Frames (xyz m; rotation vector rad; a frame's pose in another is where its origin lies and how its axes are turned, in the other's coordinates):
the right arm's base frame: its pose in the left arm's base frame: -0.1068 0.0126 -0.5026 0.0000 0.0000 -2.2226
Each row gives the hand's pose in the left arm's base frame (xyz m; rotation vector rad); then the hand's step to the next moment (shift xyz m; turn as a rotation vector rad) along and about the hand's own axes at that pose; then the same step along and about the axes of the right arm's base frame.
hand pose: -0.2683 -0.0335 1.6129 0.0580 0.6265 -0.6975
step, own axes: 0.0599 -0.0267 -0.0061 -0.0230 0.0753 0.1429
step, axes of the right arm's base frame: 0.0333 0.0453 -0.0343 -0.0931 0.0636 0.1179
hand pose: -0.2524 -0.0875 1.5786 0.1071 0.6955 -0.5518
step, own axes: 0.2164 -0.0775 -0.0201 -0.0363 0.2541 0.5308
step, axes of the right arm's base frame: 0.0734 0.1629 -0.1460 -0.3219 0.2769 0.4091
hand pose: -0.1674 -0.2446 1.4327 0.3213 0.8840 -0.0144
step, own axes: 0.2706 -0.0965 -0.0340 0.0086 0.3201 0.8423
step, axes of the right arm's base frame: -0.0408 0.1358 -0.2521 -0.4725 0.5066 0.5763
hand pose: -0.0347 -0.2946 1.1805 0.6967 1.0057 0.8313
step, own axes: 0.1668 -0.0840 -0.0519 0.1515 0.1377 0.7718
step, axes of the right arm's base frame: -0.0981 -0.0449 -0.1610 -0.5177 0.5050 0.3384
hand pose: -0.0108 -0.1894 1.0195 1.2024 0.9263 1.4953
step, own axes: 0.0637 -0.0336 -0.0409 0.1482 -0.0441 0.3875
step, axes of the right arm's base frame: -0.0346 -0.0707 -0.0257 -0.3505 0.2117 0.0800
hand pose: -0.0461 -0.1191 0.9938 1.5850 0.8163 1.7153
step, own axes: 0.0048 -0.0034 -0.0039 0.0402 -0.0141 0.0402
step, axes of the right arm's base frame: -0.0022 -0.0067 -0.0002 -0.0563 0.0058 0.0152
